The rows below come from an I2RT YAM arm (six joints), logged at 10 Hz.
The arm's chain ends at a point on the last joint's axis. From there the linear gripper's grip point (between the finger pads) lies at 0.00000 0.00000 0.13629 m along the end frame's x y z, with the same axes.
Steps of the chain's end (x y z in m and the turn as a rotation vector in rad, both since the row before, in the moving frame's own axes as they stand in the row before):
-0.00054, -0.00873, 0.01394, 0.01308, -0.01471, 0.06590
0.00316, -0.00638, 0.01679, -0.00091, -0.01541, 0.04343
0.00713, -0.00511, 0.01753, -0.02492, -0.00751, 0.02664
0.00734, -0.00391, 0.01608, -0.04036, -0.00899, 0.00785
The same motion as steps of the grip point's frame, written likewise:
-0.00248, -0.01058, 0.01391, 0.01308, -0.01471, 0.06590
0.00106, -0.00630, 0.01677, -0.00091, -0.01541, 0.04343
0.00606, -0.00173, 0.01748, -0.02492, -0.00751, 0.02664
0.00609, 0.00158, 0.01596, -0.04036, -0.00899, 0.00785

